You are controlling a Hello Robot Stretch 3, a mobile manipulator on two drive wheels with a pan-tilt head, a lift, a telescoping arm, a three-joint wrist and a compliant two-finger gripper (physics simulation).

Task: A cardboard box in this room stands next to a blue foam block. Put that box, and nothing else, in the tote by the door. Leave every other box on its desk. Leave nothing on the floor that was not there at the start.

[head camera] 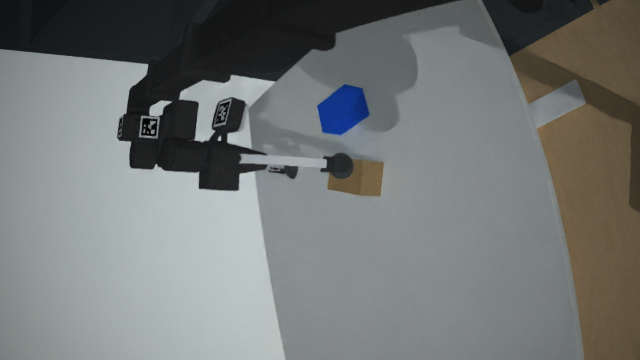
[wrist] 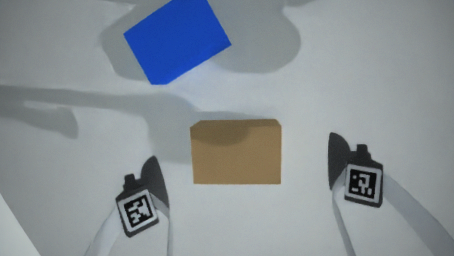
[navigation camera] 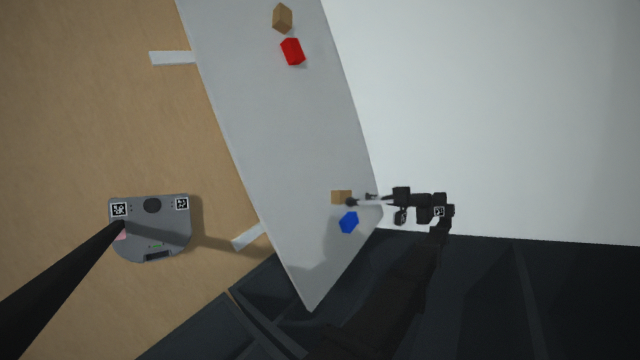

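Seen in the pictures: gripper, fingertip midpoint: (head camera: 323, 167) (wrist: 244, 164) (navigation camera: 355, 199); robot's base at its link origin: (navigation camera: 152, 204).
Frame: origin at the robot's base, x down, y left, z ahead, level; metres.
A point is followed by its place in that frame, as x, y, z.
A brown cardboard box (head camera: 371, 178) @[-0.747, -0.624, -0.009] (navigation camera: 341, 196) @[-0.770, -0.634, -0.006] (wrist: 236, 155) @[-0.770, -0.668, -0.013] sits on the pale desk (head camera: 425, 250) @[-0.720, -0.506, 0.104] (navigation camera: 280, 125) @[-0.721, -0.377, 0.268] (wrist: 400, 75) @[-0.720, -0.472, -0.077]. A blue foam block (head camera: 343, 110) @[-0.765, -0.689, -0.131] (navigation camera: 348, 222) @[-0.765, -0.681, -0.129] (wrist: 177, 42) @[-0.765, -0.715, -0.129] stands beside it, a small gap apart. My gripper (head camera: 316, 168) @[-0.826, -0.658, -0.021] (navigation camera: 361, 199) @[-0.826, -0.658, -0.021] (wrist: 244, 164) @[-0.826, -0.658, -0.021] is open and empty. In the wrist view the box shows between and slightly beyond the two fingertips, with space on both sides. In the head view one fingertip hides a corner of the box. The gripper's exact height over the desk is unclear. The tote does not show in these views.
In the navigation view a red block (navigation camera: 293, 51) @[-0.765, -0.414, 0.561] and another cardboard box (navigation camera: 282, 19) @[-0.770, -0.362, 0.677] stand at the desk's far end. My base (navigation camera: 151, 227) @[-0.160, 0.012, -0.099] is on the wooden floor, beyond the desk's long edge. Pale desk legs (navigation camera: 172, 57) @[-0.025, -0.084, 0.865] (head camera: 560, 104) @[-0.026, -0.510, -0.286] jut out. Dark surfaces border the desk's near corner.
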